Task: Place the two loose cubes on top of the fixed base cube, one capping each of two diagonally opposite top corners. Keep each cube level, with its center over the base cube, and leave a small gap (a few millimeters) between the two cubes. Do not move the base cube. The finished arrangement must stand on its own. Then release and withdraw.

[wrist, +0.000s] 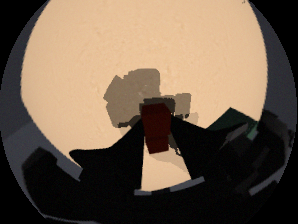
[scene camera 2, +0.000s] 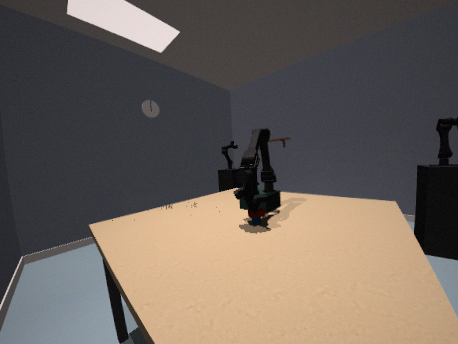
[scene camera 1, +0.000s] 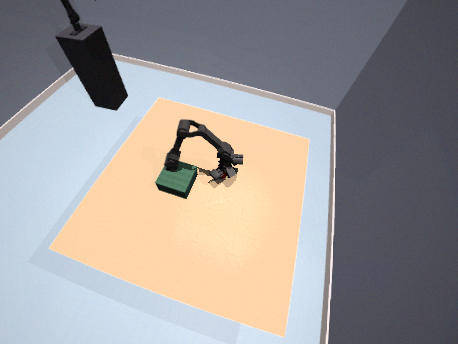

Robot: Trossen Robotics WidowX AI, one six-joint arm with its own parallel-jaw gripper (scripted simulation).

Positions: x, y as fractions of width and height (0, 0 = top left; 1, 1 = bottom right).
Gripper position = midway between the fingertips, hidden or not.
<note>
My gripper (wrist: 0.52, 0.53) carries a dark red cube.
</note>
